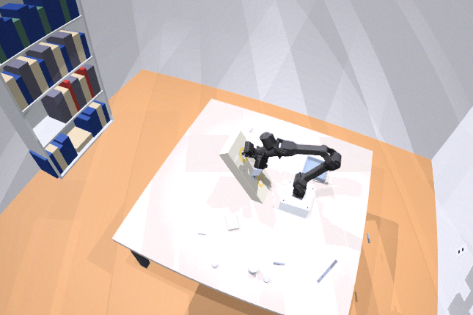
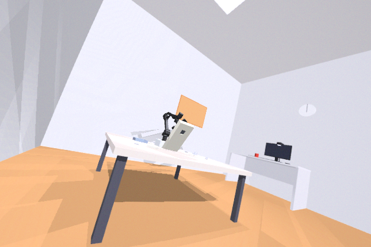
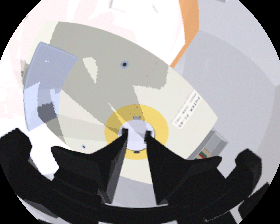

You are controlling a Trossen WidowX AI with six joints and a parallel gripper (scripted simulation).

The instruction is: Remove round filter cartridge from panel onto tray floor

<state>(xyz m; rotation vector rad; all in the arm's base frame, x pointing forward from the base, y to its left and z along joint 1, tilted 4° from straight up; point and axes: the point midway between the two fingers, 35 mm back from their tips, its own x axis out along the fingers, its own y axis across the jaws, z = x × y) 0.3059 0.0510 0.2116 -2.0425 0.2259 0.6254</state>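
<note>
The round filter cartridge lies 1 cm below my gripper tip and 1 cm ahead of it. Round my gripper tip: blue-grey tray (37 cm behind, 34 cm to the right, 25 cm below); then service panel (8 cm below, 3 cm behind).
</note>
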